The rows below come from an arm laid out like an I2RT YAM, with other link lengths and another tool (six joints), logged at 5 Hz.
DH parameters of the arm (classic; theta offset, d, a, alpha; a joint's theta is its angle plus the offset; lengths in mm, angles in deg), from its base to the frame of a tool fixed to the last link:
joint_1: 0 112.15 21.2 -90
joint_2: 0 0 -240.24 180
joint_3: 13.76 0 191.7 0
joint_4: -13.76 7.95 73.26 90
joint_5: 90 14.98 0 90
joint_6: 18.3 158.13 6.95 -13
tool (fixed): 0 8.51 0 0
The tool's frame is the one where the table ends.
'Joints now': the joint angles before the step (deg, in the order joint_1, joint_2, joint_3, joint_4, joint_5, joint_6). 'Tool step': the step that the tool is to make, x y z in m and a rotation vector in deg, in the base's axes. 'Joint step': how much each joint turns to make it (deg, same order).
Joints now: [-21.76, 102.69, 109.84, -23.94, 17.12, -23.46]
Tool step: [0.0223, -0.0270, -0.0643, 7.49, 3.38, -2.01]
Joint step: [-2.78, 9.29, 1.83, 0.01, -2.66, 5.13]
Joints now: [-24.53, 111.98, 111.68, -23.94, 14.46, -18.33]
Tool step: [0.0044, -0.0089, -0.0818, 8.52, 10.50, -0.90]
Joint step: [-1.36, 9.91, 4.98, -8.81, -2.05, 2.60]
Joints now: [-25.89, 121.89, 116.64, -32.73, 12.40, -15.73]
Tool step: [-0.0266, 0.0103, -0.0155, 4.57, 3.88, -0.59]
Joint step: [-0.88, -3.35, -4.77, -4.42, -1.77, 1.64]
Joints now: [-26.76, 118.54, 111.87, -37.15, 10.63, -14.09]
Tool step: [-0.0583, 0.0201, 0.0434, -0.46, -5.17, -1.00]
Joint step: [-1.89, -18.62, -17.02, 3.04, -1.99, 0.92]
